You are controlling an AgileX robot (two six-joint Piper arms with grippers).
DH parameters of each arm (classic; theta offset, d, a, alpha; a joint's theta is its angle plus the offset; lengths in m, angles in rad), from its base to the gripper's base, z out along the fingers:
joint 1: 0 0.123 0 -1.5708
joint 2: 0.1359 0 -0.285 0
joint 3: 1.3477 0 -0.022 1.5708
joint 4: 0 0.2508 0 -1.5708
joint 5: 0 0 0.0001 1.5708
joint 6: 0 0.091 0 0
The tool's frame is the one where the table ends.
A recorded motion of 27 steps. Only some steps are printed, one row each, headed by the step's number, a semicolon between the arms.
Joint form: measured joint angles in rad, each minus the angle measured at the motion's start. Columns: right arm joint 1, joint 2, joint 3, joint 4, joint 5, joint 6; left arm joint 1, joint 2, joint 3, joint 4, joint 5, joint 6.
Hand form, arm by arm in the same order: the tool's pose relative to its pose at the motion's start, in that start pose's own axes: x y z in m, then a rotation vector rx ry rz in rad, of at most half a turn. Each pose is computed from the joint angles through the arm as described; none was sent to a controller.
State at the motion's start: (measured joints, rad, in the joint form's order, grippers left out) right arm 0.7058 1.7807 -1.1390 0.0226 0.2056 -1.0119; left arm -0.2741 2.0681 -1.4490 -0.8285 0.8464 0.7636
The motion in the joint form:
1: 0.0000 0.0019 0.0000 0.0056 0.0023 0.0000; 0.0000 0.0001 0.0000 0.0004 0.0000 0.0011
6: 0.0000 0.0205 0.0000 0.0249 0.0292 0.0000; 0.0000 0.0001 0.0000 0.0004 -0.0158 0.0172
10: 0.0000 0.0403 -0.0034 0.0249 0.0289 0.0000; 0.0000 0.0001 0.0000 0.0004 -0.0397 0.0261
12: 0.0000 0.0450 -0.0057 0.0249 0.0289 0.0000; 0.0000 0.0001 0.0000 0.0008 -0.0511 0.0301
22: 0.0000 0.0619 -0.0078 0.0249 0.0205 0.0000; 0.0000 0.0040 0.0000 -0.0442 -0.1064 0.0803
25: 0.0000 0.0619 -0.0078 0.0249 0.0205 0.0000; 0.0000 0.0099 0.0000 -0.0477 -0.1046 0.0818
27: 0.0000 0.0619 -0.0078 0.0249 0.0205 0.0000; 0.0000 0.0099 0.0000 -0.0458 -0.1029 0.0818
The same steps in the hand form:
1: 0.0003 0.0006 0.0006 -0.0041 0.0013 0.0055; 0.0000 0.0000 0.0000 -0.0002 0.0003 0.0013
6: 0.0035 0.0063 0.0067 -0.0446 0.0223 0.0245; -0.0010 0.0010 0.0000 -0.0112 -0.0110 0.0174
10: 0.0053 0.0091 0.0129 -0.0580 0.0313 0.0246; -0.0026 0.0025 0.0000 -0.0280 -0.0280 0.0263
12: 0.0055 0.0093 0.0143 -0.0600 0.0327 0.0246; -0.0033 0.0033 -0.0001 -0.0363 -0.0359 0.0306
22: 0.0069 0.0114 0.0197 -0.0651 0.0366 0.0247; -0.0083 0.0056 0.0009 -0.0543 -0.0932 0.0471
25: 0.0069 0.0114 0.0197 -0.0651 0.0366 0.0247; -0.0075 0.0066 0.0029 -0.0507 -0.0888 0.0430
27: 0.0069 0.0114 0.0197 -0.0651 0.0366 0.0247; -0.0073 0.0066 0.0030 -0.0504 -0.0866 0.0443

